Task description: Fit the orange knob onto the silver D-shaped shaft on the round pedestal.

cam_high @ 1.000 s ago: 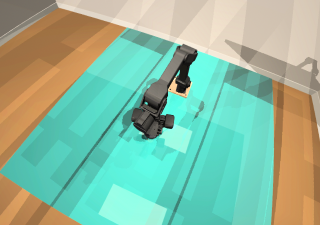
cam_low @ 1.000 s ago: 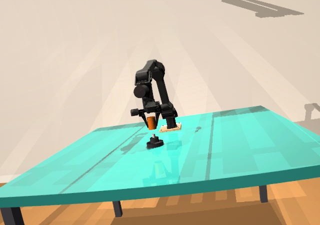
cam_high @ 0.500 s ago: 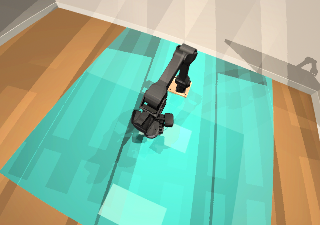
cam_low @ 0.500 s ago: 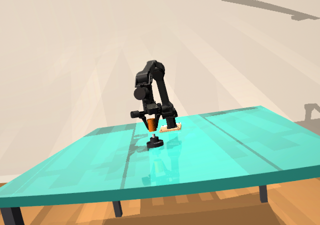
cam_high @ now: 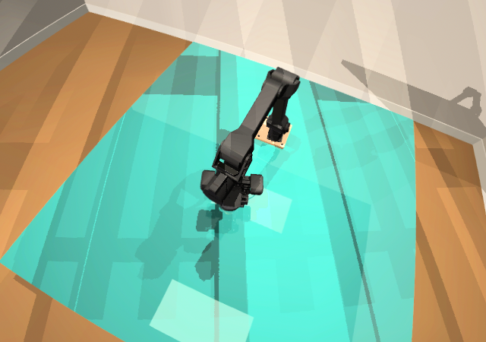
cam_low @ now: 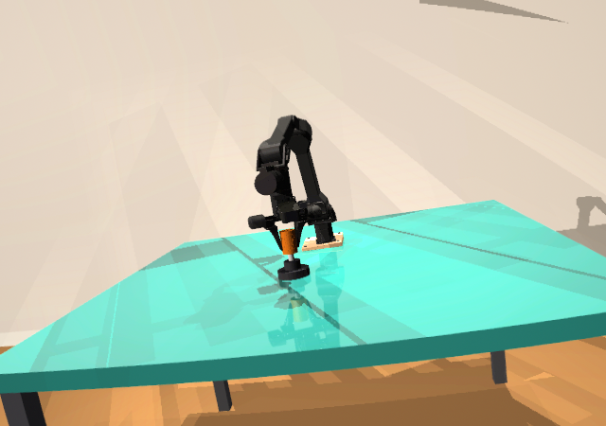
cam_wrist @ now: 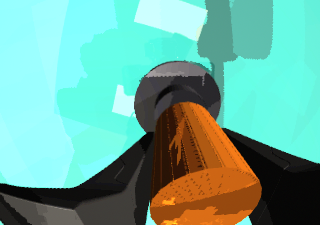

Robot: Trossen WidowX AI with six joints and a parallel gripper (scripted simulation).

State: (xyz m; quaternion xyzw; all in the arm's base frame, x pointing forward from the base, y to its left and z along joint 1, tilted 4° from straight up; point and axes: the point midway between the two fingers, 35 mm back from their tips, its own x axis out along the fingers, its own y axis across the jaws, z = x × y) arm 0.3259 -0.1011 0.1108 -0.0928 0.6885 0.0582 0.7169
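My gripper tip is now 4 cm above the round black pedestal. Round my gripper tip: orange knob 3 cm above.
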